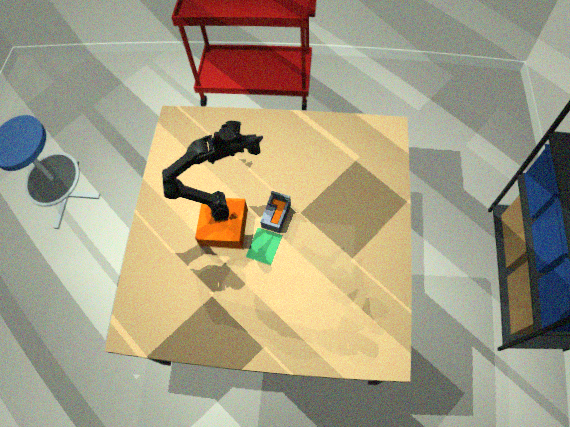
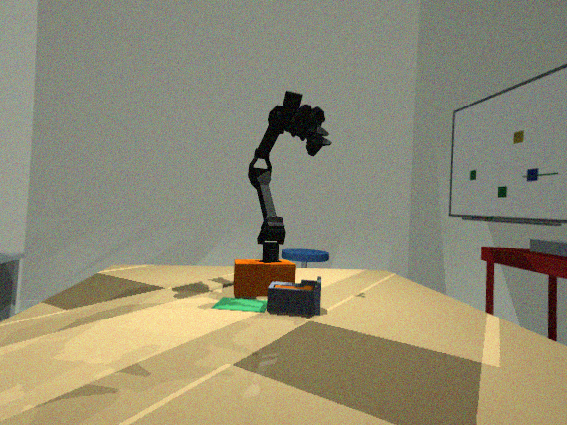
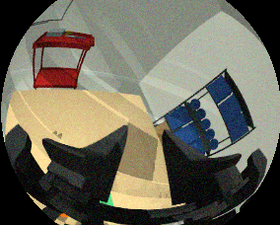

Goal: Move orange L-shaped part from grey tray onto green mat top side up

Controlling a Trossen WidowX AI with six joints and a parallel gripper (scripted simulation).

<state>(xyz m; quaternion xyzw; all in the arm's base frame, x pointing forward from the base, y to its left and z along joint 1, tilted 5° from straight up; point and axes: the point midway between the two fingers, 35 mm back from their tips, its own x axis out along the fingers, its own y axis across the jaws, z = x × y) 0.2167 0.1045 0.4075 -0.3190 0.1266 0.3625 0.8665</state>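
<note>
Right now the orange L-shaped part is 46 cm below my gripper tip, 9 cm to the right of it and 4 cm ahead of it. Round my gripper tip: green mat (52 cm below, 24 cm to the right, 3 cm behind).
</note>
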